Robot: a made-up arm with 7 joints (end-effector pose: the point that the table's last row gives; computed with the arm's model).
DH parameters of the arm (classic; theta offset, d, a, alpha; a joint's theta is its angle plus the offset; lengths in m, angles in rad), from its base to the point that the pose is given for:
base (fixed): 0 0 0 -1.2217
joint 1: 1.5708 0 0 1.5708
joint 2: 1.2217 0 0 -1.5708
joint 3: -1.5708 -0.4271 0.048 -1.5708
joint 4: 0 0 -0.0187 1.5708
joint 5: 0 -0.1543 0 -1.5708
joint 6: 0 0 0 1.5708
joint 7: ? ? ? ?
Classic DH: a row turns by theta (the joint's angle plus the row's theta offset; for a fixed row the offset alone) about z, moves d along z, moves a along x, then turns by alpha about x.
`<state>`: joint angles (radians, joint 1 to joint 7).
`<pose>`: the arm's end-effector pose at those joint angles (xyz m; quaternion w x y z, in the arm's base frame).
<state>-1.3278 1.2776 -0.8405 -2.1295 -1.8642 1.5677 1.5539</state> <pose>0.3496 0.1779 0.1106 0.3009 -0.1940 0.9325 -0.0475</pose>
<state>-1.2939 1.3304 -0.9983 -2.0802 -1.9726 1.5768 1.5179</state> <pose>0.3542 0.2008 0.0809 0.2959 -0.2565 0.9197 0.0298</pose>
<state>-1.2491 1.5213 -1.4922 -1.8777 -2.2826 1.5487 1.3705</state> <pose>0.3266 0.3035 0.0123 0.2936 -0.4226 0.7978 0.3141</pose>
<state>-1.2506 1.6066 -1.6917 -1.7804 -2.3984 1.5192 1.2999</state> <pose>0.2950 0.3534 -0.0029 0.2958 -0.4647 0.7121 0.4352</pose>
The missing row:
joint 7: 0 0 0 0
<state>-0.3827 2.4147 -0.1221 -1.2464 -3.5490 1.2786 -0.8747</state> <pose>0.0933 0.3269 0.4049 0.8431 0.0186 -0.4342 -0.3166</pose>
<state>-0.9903 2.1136 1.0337 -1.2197 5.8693 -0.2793 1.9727</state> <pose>-0.1592 0.3552 0.3619 0.1793 -0.0256 0.9646 0.1915</pose>
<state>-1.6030 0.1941 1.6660 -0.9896 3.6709 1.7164 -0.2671</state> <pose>0.5470 0.0769 0.0299 0.7674 0.4893 0.2679 0.3160</pose>
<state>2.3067 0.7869 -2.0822 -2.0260 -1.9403 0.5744 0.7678</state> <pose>-0.2418 -0.1137 0.3286 0.8651 -0.4940 -0.0547 -0.0674</pose>
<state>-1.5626 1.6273 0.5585 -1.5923 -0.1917 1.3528 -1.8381</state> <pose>0.0262 0.3685 0.3168 0.5260 0.8390 -0.1192 0.0719</pose>
